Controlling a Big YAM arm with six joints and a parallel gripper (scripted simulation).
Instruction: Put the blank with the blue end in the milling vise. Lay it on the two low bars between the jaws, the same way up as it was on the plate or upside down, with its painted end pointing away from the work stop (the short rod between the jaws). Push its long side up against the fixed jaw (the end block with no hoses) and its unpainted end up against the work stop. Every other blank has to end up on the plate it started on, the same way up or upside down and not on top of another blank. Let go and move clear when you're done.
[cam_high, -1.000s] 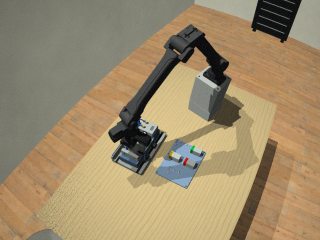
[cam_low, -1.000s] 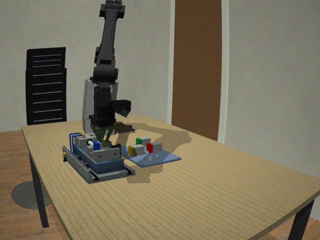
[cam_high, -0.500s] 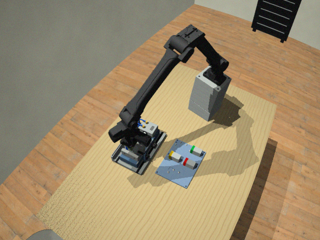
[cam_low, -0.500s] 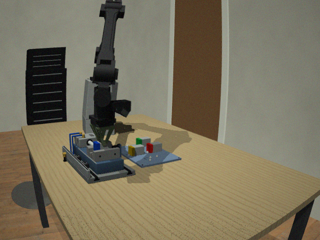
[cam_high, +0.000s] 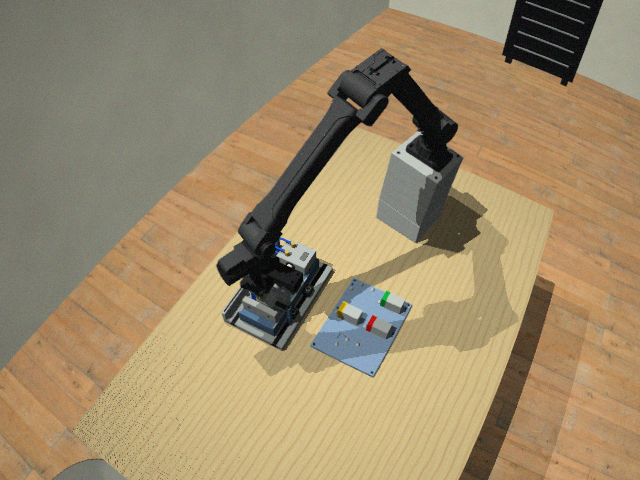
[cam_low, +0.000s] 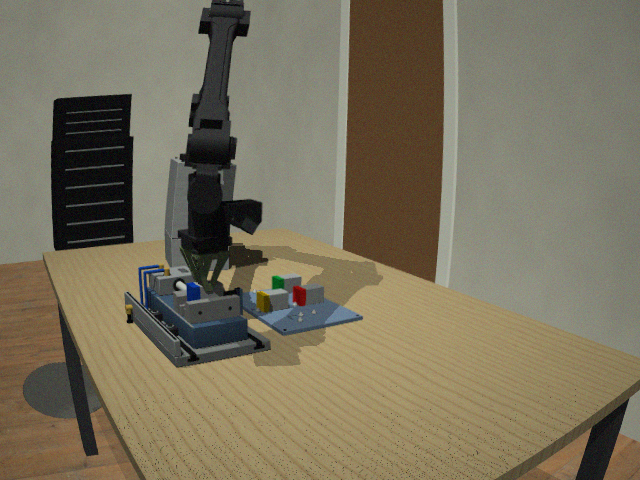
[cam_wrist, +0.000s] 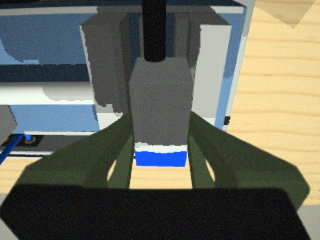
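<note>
Right now my hand is 4 cm above the fixed jaw, 2 cm short of it and 1 cm to the right of it. Round my hand: light blue plate (22 cm to the left, 15 cm behind, 11 cm below); then yellow-ended blank (18 cm to the left, 15 cm behind, 9 cm below); then black work stop rod (5 cm to the left, 3 cm below, 2 cm behind).
</note>
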